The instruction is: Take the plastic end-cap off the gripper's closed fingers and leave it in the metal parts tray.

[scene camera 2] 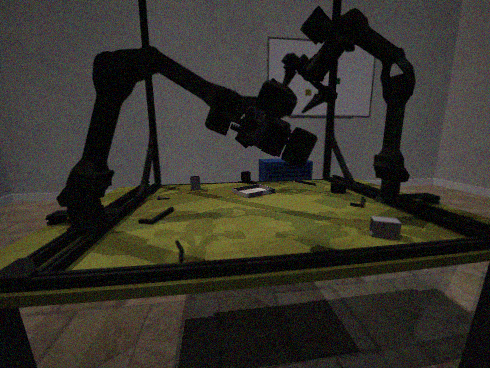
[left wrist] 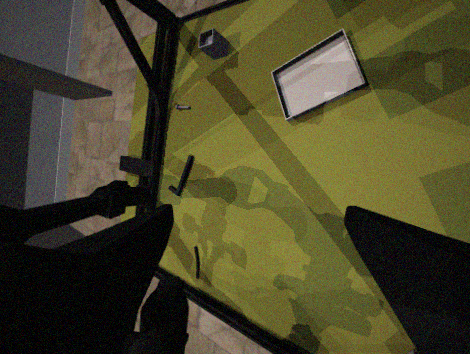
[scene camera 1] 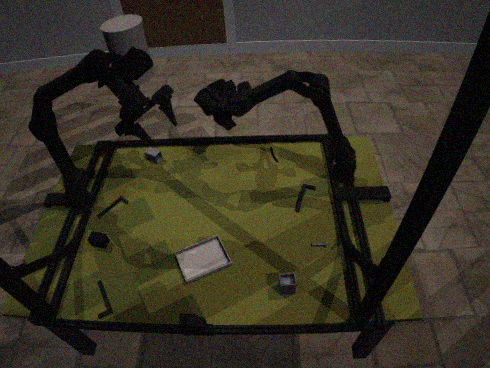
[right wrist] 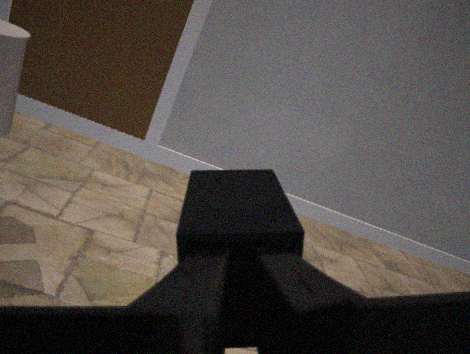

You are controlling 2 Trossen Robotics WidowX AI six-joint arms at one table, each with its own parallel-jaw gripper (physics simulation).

Labels:
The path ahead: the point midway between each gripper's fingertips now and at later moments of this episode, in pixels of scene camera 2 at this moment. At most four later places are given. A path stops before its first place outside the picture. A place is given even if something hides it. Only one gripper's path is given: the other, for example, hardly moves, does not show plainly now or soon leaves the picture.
My right gripper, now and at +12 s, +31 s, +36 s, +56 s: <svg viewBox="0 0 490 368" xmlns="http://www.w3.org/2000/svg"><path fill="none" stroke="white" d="M271 135L265 134L252 144L252 144L256 149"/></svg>

